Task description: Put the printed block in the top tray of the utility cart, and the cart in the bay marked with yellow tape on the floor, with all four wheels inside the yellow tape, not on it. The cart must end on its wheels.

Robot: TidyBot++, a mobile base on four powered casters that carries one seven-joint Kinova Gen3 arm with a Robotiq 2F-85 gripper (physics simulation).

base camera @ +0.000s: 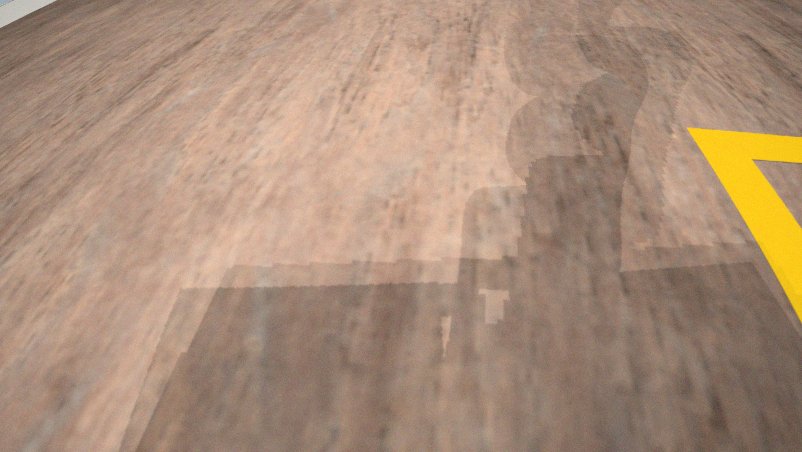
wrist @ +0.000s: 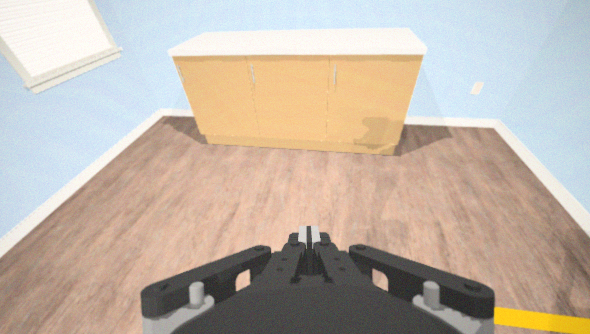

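The yellow tape (base camera: 746, 185) (wrist: 542, 319) of the marked bay shows at the right edge of the base camera view, where one corner of it is seen, and as a short strip at the bottom right of the wrist view. My gripper (wrist: 308, 238) is shut and empty, at the bottom middle of the wrist view, above the wooden floor and to the left of the tape strip. The utility cart and the printed block do not show in either view.
A wooden cabinet (wrist: 292, 97) with a white top stands against the blue wall (wrist: 310, 15) ahead. A white-framed window (wrist: 55, 40) is at the upper left. White baseboards (wrist: 85, 175) run along the walls. The robot's shadow (base camera: 365, 359) falls on the floor.
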